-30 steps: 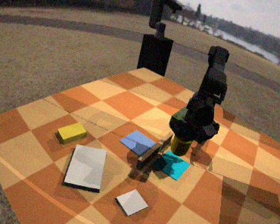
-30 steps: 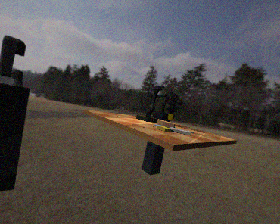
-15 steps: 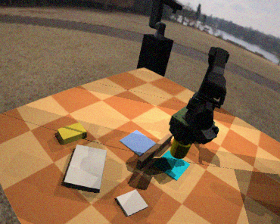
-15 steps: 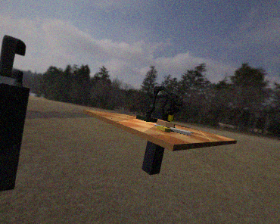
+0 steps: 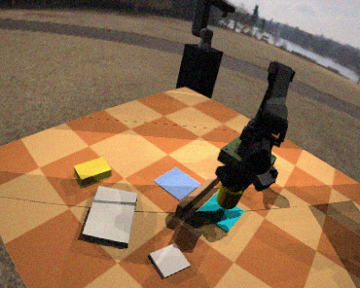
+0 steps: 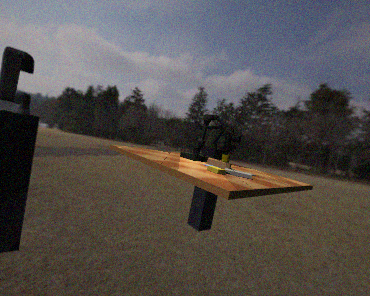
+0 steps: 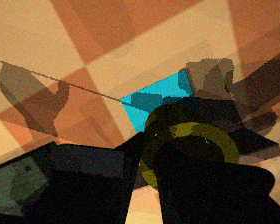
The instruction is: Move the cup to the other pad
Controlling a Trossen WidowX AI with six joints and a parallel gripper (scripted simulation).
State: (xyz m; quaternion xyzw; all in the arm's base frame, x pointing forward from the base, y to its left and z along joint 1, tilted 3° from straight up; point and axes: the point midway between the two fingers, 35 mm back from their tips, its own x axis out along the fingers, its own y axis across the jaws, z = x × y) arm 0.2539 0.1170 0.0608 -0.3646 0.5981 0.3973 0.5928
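Now: gripper tip 3 cm short of the cyan pad, 1 cm to the left of it and 9 cm above it. Also, from my gripper tip: blue pad (5 cm ahead, 19 cm to the right, 9 cm below); wooden bar (4 cm ahead, 10 cm to the right, 6 cm below); yellow cup (2 cm ahead, 1 cm to the right).
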